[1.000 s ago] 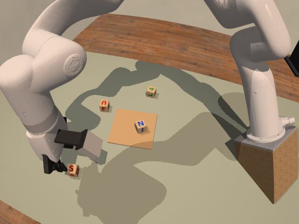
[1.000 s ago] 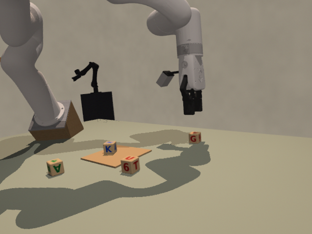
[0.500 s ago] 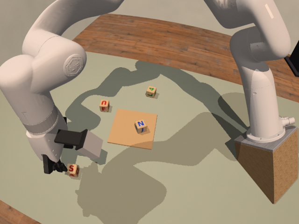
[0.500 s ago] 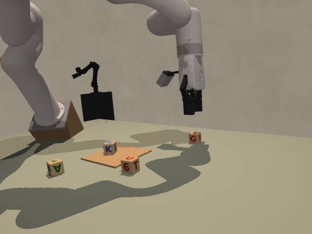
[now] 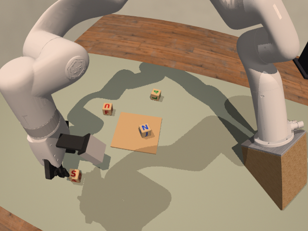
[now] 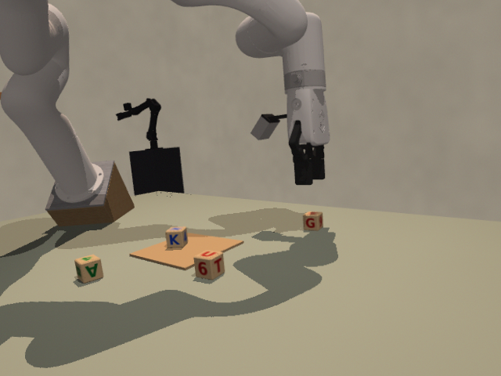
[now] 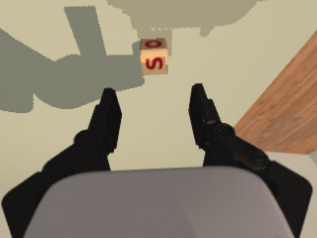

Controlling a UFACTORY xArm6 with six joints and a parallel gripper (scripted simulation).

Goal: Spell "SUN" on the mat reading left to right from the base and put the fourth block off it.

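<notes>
My gripper is now 9 cm above the S block. Round my hand: U block 4 cm behind, 26 cm to the right, 9 cm below; then tan mat 16 cm behind, 18 cm to the right, 10 cm below; then N block 18 cm behind, 18 cm to the right, 9 cm below.
</notes>
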